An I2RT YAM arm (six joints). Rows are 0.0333 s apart.
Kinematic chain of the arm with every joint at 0, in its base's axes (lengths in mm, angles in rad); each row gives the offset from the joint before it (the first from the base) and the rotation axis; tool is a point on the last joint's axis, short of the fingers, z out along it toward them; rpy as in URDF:
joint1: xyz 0 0 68 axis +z
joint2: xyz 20 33.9 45.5 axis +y
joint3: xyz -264 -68.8 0 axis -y
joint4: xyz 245 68.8 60 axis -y
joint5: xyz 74 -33.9 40.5 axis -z
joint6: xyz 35.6 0 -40.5 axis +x
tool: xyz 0 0 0 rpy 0 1.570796 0
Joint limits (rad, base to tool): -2.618..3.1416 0..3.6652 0..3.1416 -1.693..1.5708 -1.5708..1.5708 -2.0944..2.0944
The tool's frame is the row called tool.
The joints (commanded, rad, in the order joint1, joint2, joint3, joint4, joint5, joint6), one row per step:
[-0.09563 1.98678 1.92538 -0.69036 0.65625 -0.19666]
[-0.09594 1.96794 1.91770 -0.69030 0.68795 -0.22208]
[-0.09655 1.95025 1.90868 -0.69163 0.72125 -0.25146]
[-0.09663 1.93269 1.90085 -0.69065 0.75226 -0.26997]
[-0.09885 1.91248 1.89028 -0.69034 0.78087 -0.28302]
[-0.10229 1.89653 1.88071 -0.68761 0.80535 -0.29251]
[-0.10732 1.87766 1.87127 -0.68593 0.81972 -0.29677]
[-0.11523 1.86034 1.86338 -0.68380 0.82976 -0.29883]
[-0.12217 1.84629 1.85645 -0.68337 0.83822 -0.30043]
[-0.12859 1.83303 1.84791 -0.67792 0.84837 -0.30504]
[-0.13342 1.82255 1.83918 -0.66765 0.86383 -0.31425]
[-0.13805 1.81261 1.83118 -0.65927 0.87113 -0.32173]
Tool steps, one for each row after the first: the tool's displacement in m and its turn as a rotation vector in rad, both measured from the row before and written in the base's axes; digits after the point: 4 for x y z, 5 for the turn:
[-0.0049 -0.0006 0.0061 -0.03552 0.00804 -0.01008]
[-0.0049 -0.0007 0.0050 -0.03765 0.01538 -0.01023]
[-0.0047 -0.0004 0.0054 -0.03055 0.00470 -0.01411]
[-0.0056 -0.0012 0.0054 -0.02586 0.00163 -0.01759]
[-0.0045 -0.0016 0.0040 -0.02111 -0.00023 -0.01771]
[-0.0052 -0.0019 0.0049 -0.01225 -0.00677 -0.01416]
[-0.0050 -0.0030 0.0047 -0.00852 -0.00916 -0.01479]
[-0.0042 -0.0026 0.0035 -0.00685 -0.00559 -0.01286]
[-0.0038 -0.0024 0.0030 -0.00947 -0.00559 -0.01249]
[-0.0028 -0.0020 0.0023 -0.01476 -0.00316 -0.01338]
[-0.0026 -0.0017 0.0020 -0.00881 -0.00346 -0.00755]

